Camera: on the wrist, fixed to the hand. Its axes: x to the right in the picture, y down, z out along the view.
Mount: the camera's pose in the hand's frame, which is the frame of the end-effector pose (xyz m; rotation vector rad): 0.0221 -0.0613 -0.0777 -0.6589 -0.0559 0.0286
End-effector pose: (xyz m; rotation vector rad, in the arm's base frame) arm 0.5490 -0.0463 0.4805 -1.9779 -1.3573 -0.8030
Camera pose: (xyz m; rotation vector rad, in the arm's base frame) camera 0.4864 -0.0744 0.5552 -2.5159 -1.1803 -1.3135
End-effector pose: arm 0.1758 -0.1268 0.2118 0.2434 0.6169 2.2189
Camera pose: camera 0.1732 -0.1032 0.1132 -0.0283 -0.1653 2.3016
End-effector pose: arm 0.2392 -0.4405 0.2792 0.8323 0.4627 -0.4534
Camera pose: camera 0.2071 -0.4204 0.1851 0.1893 0.5066 -0.2679
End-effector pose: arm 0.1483 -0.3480 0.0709 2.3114 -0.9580 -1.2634
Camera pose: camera 0.2460 -0.3215 0.0649 1.7483 -0.4787 -1.3768
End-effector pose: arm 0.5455 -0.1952 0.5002 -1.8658 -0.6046 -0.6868
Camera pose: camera 0.5052 -0.2430 0.5801 -2.5008 -0.4081 -0.8880
